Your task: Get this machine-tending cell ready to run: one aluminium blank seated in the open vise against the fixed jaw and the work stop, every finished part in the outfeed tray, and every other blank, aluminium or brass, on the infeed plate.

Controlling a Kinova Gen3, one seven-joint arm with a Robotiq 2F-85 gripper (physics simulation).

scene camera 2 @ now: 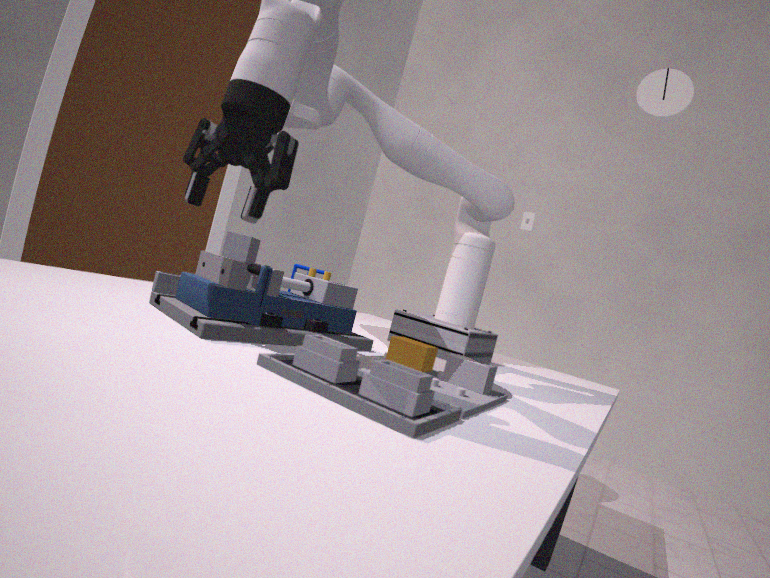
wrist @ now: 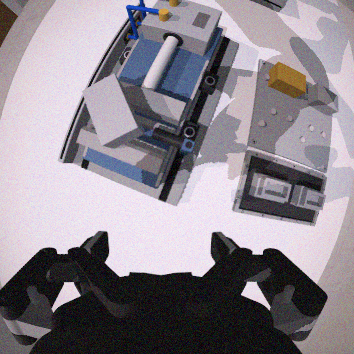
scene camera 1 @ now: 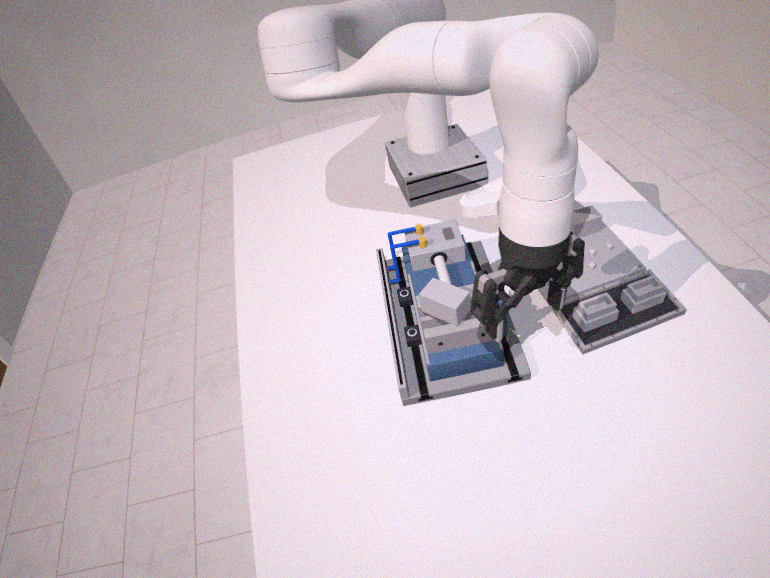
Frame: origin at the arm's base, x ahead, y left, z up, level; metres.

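Where they show: gripper, fingertip midpoint: (scene camera 2: 218,212) (wrist: 159,243) (scene camera 1: 525,321); arm's base, origin of the base link: (scene camera 2: 453,323) (scene camera 1: 428,143).
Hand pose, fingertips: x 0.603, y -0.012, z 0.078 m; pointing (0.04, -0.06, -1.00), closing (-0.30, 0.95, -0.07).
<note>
Each offset is from my fingertips to the centre of the thing. "pt": to the spot under its first point.
My gripper (scene camera 1: 527,314) (scene camera 2: 222,209) (wrist: 159,243) is open and empty, above the vise {0.161 m back, 0.071 m right, 0.097 m down} (scene camera 1: 466,360) (scene camera 2: 233,304) (wrist: 135,65). An aluminium blank {0.094 m back, 0.082 m right, 0.033 m down} (scene camera 1: 446,299) (scene camera 2: 242,247) (wrist: 112,110) sits skewed and raised at the jaws, beside the fixed jaw (scene camera 2: 214,267) (wrist: 120,155); its contact with the jaw and the work stop {0.089 m back, 0.023 m right, 0.057 m down} (wrist: 167,134) is unclear. A brass blank {0.270 m back, 0.132 m left, 0.121 m down} (scene camera 2: 411,353) (wrist: 287,80) and another aluminium blank {0.280 m back, 0.222 m left, 0.121 m down} (scene camera 2: 475,376) (wrist: 322,96) stand on the infeed plate {0.226 m back, 0.181 m left, 0.143 m down} (scene camera 1: 612,264) (wrist: 272,105); the arm hides them in scene camera 1. Two finished parts {pt 0.064 m back, 0.140 m left, 0.107 m down} (scene camera 1: 595,312) {pt 0.073 m back, 0.227 m left, 0.107 m down} (scene camera 1: 643,294) (scene camera 2: 325,358) (scene camera 2: 396,388) (wrist: 272,189) (wrist: 307,197) are in the outfeed tray (scene camera 1: 633,329) (wrist: 275,217).
The vise's actuator block {0.256 m back, 0.061 m right, 0.069 m down} (scene camera 1: 435,245) (scene camera 2: 332,293) (wrist: 185,27) has blue pipes and yellow fittings on top. The robot's base block (scene camera 1: 435,167) (scene camera 2: 429,335) stands behind the vise. Small pins stick up from the infeed plate. The outfeed tray adjoins the plate.
</note>
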